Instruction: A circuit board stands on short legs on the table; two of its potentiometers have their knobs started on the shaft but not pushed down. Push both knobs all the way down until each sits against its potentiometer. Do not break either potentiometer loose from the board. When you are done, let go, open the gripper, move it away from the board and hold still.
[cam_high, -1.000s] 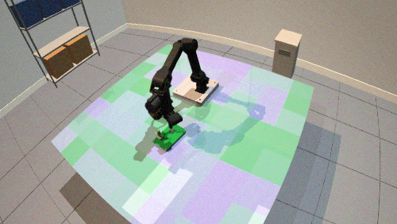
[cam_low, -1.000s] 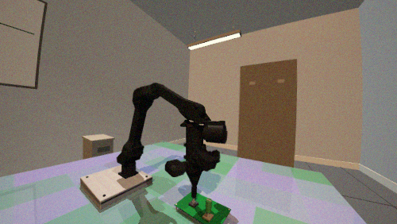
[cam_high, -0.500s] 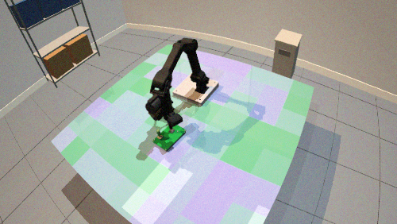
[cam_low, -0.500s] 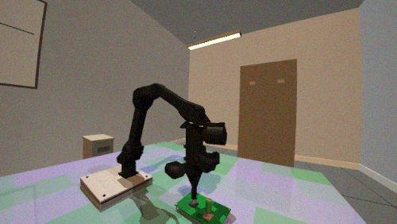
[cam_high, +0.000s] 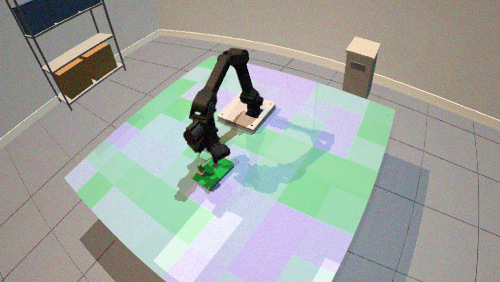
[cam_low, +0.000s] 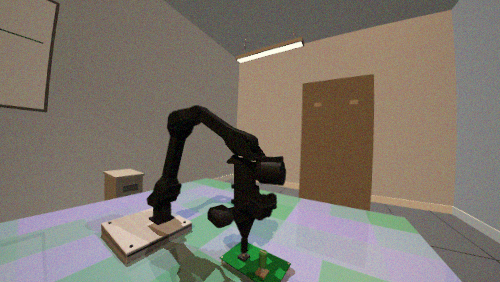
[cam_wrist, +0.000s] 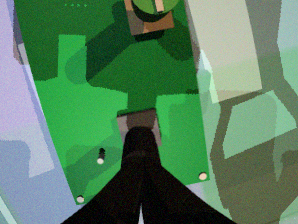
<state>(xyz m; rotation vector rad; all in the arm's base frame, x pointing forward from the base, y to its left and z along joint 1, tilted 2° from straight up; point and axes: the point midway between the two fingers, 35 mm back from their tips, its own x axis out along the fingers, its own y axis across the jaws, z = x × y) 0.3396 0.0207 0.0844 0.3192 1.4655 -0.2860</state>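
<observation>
The dark knob is 2 cm below my gripper tip. From my gripper tip the other things lie so: potentiometer knob 6 cm ahead, 3 cm to the right, 1 cm below.
</observation>
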